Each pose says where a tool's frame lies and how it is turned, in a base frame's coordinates. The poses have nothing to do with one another.
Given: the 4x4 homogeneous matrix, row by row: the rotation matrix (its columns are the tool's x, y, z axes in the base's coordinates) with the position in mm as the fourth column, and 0 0 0 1 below. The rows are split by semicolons.
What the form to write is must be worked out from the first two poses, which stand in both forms.
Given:
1: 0.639, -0.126, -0.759, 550; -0.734, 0.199, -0.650, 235; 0.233, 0.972, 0.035, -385; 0, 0, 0, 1
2: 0.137, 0.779, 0.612, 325; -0.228, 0.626, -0.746, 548; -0.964, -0.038, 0.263, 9; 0, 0, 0, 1
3: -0.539, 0.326, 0.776, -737; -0.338, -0.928, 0.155, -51; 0.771, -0.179, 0.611, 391; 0, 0, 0, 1
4: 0.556, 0.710, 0.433, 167; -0.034, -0.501, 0.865, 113; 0.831, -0.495, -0.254, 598; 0, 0, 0, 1
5: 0.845, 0.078, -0.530, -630; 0.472, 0.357, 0.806, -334; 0.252, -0.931, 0.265, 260; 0, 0, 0, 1
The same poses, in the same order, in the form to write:
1:
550, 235, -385
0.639, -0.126, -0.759
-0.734, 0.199, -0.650
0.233, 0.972, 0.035

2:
325, 548, 9
0.137, 0.779, 0.612
-0.228, 0.626, -0.746
-0.964, -0.038, 0.263

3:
-737, -51, 391
-0.539, 0.326, 0.776
-0.338, -0.928, 0.155
0.771, -0.179, 0.611

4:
167, 113, 598
0.556, 0.710, 0.433
-0.034, -0.501, 0.865
0.831, -0.495, -0.254

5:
-630, -334, 260
0.845, 0.078, -0.530
0.472, 0.357, 0.806
0.252, -0.931, 0.265

